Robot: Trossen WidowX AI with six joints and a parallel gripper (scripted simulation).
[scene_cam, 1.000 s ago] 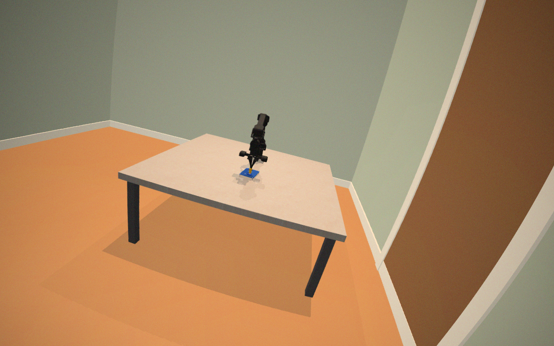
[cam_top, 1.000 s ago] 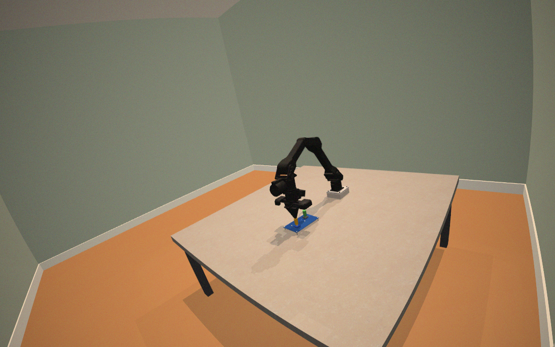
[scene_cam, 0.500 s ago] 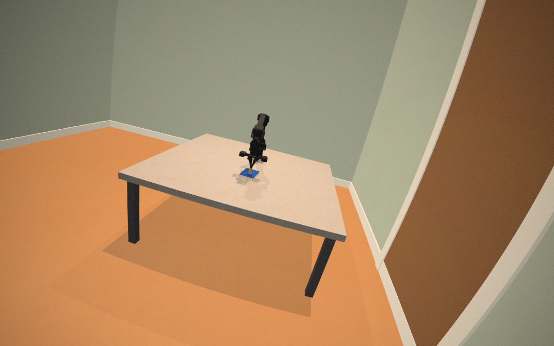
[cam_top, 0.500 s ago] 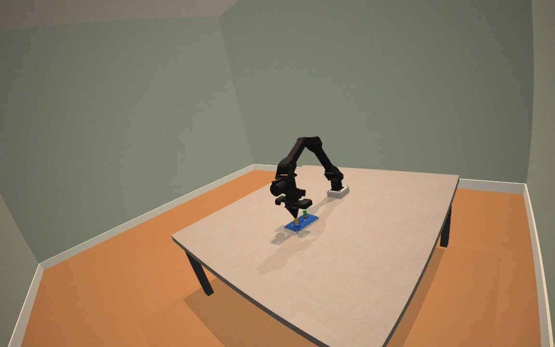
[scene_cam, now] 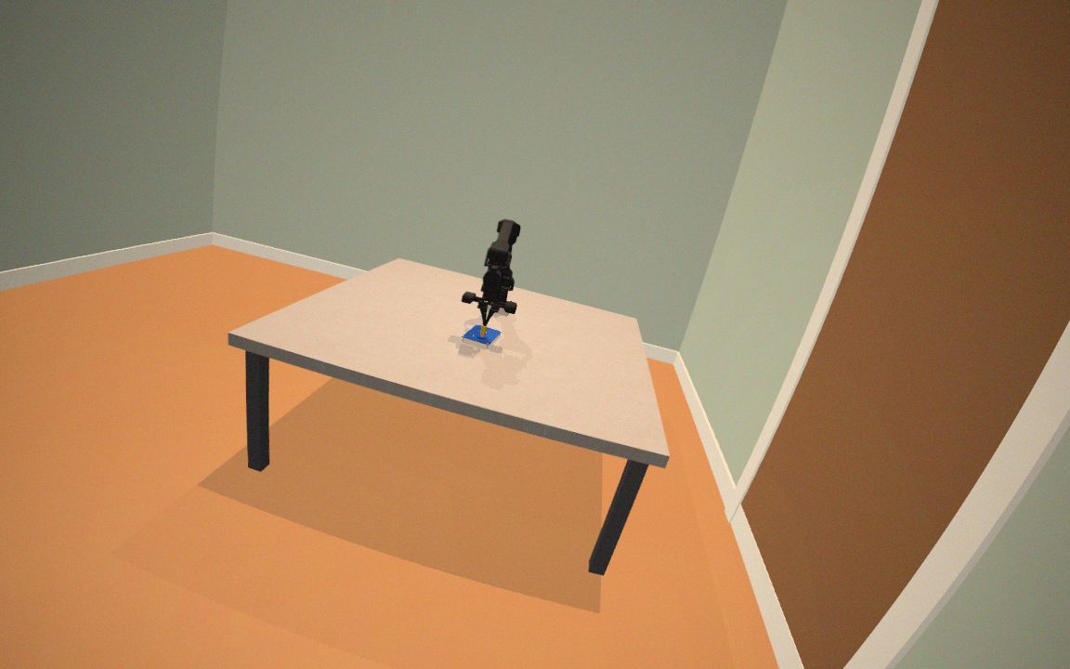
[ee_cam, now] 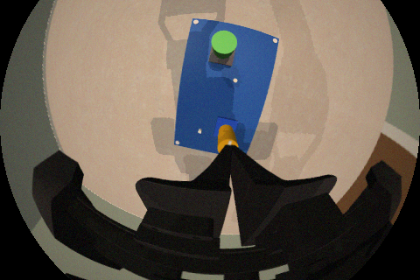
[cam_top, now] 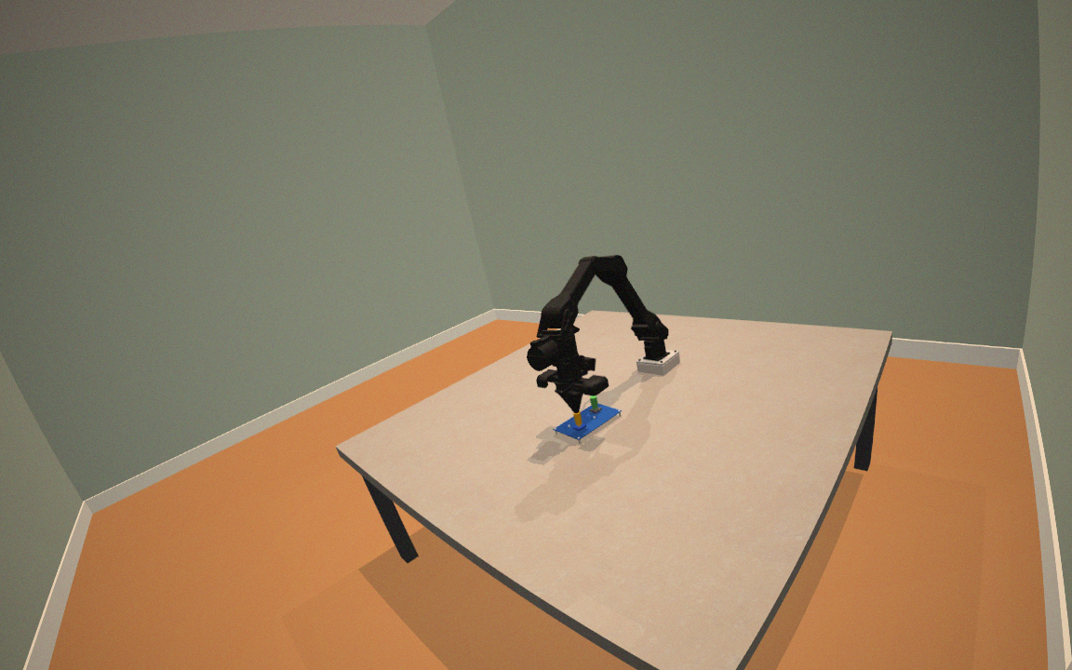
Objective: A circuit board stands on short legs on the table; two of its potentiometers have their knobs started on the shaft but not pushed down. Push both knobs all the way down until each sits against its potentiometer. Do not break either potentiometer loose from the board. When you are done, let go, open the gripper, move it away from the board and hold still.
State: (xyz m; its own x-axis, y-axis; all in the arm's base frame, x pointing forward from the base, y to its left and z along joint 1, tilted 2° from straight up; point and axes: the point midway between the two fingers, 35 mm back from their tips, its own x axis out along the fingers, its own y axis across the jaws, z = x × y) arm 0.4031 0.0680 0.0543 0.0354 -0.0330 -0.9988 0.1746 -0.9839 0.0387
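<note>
Now: the orange knob 10 mm below my gripper tip. The rest, counted from my gripper tip: green knob (80 mm behind, 20 mm to the right, 20 mm below).
</note>
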